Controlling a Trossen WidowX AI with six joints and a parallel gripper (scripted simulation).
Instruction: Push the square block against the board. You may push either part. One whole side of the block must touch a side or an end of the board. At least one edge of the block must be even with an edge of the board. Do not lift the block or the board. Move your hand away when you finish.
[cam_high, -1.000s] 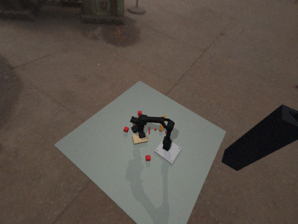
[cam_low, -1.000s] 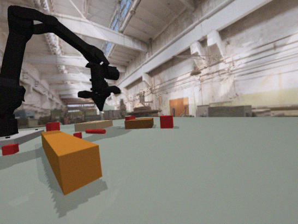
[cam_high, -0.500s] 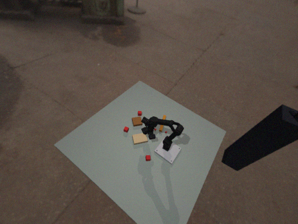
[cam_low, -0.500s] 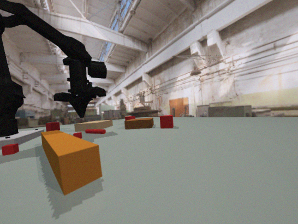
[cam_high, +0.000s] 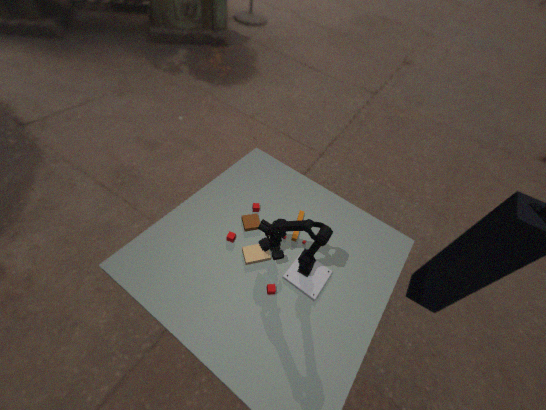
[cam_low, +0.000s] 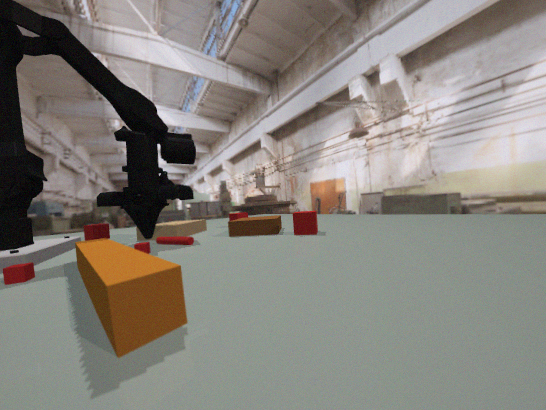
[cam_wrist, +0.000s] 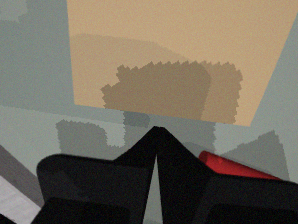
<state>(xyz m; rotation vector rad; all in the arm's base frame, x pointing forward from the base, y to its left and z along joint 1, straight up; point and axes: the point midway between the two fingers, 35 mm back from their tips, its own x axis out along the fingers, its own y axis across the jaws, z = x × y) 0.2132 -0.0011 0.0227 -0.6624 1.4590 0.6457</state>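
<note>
Now: gripper tip 70 mm to the right of the light tan square block, 60 mm short of it and 10 mm below it. Also, from my gripper tip: flat brown square block (210 mm ahead, 90 mm to the right, 10 mm above); then orange board (240 mm to the right, 40 mm behind, 10 mm above).
</note>
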